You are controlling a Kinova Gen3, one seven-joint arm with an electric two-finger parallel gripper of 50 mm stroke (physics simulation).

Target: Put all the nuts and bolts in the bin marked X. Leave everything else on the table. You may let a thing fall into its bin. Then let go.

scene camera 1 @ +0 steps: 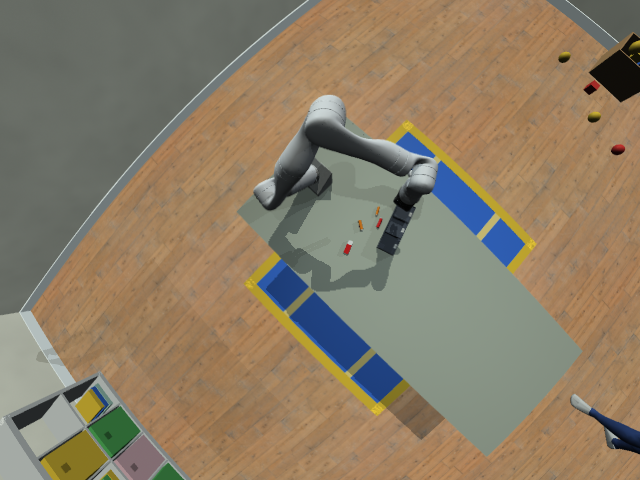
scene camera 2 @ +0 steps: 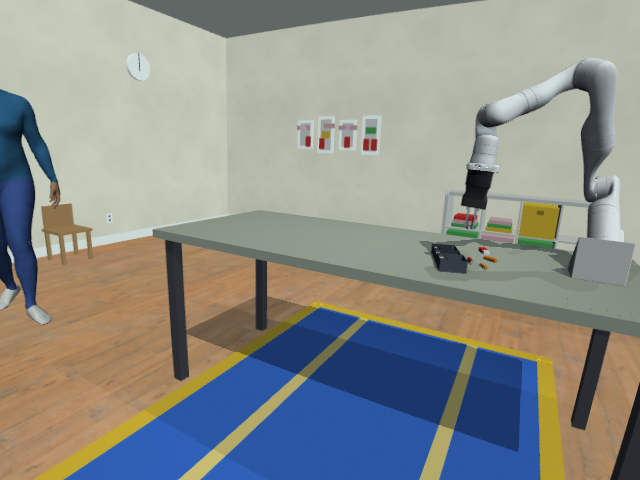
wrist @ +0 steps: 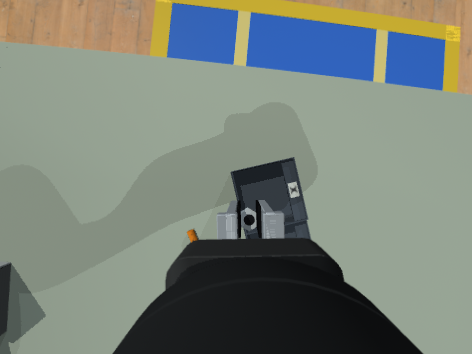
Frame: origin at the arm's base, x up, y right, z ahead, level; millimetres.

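Seen in the pictures: gripper, fingertip midpoint: (scene camera 2: pixel 468 228) (wrist: pixel 248 213); arm's base, link origin: (scene camera 1: pixel 311 174) (scene camera 2: pixel 603 255).
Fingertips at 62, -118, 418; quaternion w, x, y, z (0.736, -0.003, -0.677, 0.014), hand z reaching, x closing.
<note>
Pixels of each thing's top centre, then the offset from my fingertips to it, as dx, dy, dz. "pt": a spot on its surface instead.
- grey hexagonal nut, top centre: (wrist: pixel 249 219) +6, +5, +0
- dark three-compartment tray, top centre: (wrist: pixel 284 259) (scene camera 2: pixel 448 250) (scene camera 1: pixel 397 227) -98, +78, +54
- compartment marked with the X label, surface spot: (wrist: pixel 293 189) pt -102, -11, +71
- red battery, top centre: (scene camera 2: pixel 471 258) (scene camera 1: pixel 379 222) -123, +103, -24
- red-and-white object, top centre: (scene camera 2: pixel 484 249) (scene camera 1: pixel 348 247) -125, +288, -76
My gripper (scene camera 2: pixel 470 226) (wrist: pixel 248 213) is shut on a grey hexagonal nut (wrist: pixel 249 228) with a dark hole. It hangs well above the table, over the dark three-compartment tray (scene camera 1: pixel 385 250) (scene camera 2: pixel 452 266) (wrist: pixel 301 197). In the wrist view the fingers overlap the lower left part of the compartment marked with the X label (wrist: pixel 293 189). The part of that compartment that shows has no nut or bolt in it; the fingers and gripper body hide the rest. In scene camera 1 the arm hides the fingertips. No loose nut or bolt shows on the table.
Beside the tray lie an orange battery (scene camera 1: pixel 377 211) (scene camera 2: pixel 483 266) (wrist: pixel 192 235), another orange battery (scene camera 1: pixel 360 225) (scene camera 2: pixel 490 258), a red battery (scene camera 1: pixel 379 223) (scene camera 2: pixel 469 259) and a red-and-white object (scene camera 1: pixel 347 248) (scene camera 2: pixel 483 250). The arm's base stands at one end of the table.
</note>
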